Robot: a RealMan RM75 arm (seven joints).
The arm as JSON. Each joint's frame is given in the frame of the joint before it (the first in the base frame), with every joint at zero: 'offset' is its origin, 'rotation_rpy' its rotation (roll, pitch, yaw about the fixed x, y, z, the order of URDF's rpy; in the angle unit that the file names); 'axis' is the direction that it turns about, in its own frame. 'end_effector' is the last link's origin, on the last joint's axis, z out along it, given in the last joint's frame.
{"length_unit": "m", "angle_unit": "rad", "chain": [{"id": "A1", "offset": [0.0, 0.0, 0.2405], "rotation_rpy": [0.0, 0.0, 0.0], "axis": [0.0, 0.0, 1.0]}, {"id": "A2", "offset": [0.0, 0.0, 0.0], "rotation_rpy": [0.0, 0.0, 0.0], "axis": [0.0, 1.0, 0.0]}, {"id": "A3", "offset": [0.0, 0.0, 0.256], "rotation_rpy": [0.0, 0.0, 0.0], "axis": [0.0, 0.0, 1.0]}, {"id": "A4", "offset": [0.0, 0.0, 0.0], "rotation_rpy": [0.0, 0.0, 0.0], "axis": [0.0, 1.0, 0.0]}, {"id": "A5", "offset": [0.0, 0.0, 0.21], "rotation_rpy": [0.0, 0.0, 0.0], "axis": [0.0, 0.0, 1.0]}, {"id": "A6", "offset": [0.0, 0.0, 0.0], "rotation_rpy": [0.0, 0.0, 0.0], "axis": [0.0, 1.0, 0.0]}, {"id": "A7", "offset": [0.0, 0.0, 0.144], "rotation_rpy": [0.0, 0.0, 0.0], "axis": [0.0, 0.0, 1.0]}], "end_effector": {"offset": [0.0, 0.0, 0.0], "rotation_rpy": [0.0, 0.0, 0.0]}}
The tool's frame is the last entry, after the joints.
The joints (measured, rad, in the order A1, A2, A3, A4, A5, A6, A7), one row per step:
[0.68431 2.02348 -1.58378 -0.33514 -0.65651 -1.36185 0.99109]
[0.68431 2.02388 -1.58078 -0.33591 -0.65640 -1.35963 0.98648]
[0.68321 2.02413 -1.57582 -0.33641 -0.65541 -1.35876 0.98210]
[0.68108 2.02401 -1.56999 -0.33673 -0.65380 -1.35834 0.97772]
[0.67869 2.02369 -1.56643 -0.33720 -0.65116 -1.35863 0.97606]
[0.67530 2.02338 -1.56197 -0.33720 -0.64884 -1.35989 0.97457]
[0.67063 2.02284 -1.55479 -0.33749 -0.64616 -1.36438 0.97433]
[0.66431 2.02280 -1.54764 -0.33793 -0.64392 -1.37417 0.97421]
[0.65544 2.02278 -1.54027 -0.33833 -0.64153 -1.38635 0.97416]
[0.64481 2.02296 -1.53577 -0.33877 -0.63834 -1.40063 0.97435]
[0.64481 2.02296 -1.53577 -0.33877 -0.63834 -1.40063 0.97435]
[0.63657 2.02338 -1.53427 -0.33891 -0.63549 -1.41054 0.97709]
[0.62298 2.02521 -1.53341 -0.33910 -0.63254 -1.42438 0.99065]
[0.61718 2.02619 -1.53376 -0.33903 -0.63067 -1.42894 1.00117]
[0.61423 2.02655 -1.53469 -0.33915 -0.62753 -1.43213 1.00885]
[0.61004 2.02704 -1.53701 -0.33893 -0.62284 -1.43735 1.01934]
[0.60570 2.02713 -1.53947 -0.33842 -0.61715 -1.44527 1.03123]
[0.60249 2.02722 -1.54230 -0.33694 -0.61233 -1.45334 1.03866]
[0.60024 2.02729 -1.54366 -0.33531 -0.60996 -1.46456 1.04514]
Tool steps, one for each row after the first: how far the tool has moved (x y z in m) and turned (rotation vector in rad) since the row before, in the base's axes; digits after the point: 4 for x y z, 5 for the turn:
[-0.0001 0.0006 0.0003 0.00613 -0.00082 -0.00003]
[0.0003 0.0006 0.0008 0.00739 0.00162 -0.00167]
[0.0008 0.0005 0.0012 0.00835 0.00249 -0.00316]
[0.0008 0.0003 0.0011 0.00522 0.00343 -0.00354]
[0.0012 0.0001 0.0012 0.00521 0.00414 -0.00453]
[0.0014 -0.0001 0.0019 0.00594 0.00813 -0.00488]
[0.0014 -0.0011 0.0020 0.00436 0.01107 -0.00191]
[0.0022 -0.0017 0.0021 0.00420 0.01256 -0.00268]
[0.0025 -0.0026 0.0018 0.00206 0.01293 -0.00180]
[0.0000 0.0000 0.0000 0.00000 0.00000 0.00000]
[0.0020 -0.0021 0.0009 -0.00153 0.00994 -0.00296]
[0.0032 -0.0038 0.0005 -0.01159 0.01788 -0.00957]
[0.0014 -0.0016 0.0000 -0.00873 0.00932 -0.00732]
[0.0006 -0.0008 0.0003 -0.00567 0.00749 -0.00441]
[0.0008 -0.0013 0.0002 -0.00857 0.01038 -0.00548]
[0.0008 -0.0015 0.0006 -0.00949 0.01277 -0.00454]
[0.0006 -0.0014 0.0004 -0.00711 0.00971 -0.00169]
[0.0001 -0.0016 0.0005 -0.00699 0.00980 0.00253]

